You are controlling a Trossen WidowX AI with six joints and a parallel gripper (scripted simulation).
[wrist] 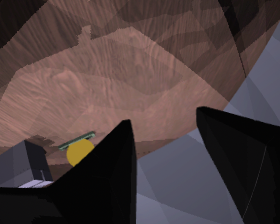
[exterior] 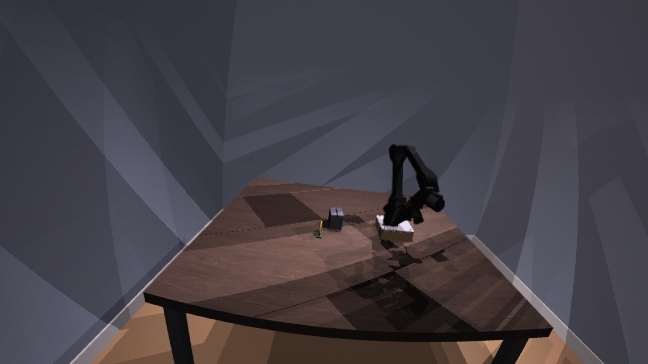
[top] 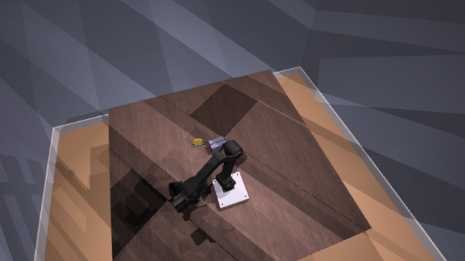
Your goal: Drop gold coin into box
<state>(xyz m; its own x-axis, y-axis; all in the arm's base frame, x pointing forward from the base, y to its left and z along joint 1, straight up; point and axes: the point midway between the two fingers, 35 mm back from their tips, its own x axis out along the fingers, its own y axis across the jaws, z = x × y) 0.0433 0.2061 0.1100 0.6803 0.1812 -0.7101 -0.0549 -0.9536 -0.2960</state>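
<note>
Right now my gripper tip is 280 mm short of the gold coin, 140 mm to the left of it and 100 mm above it.
</note>
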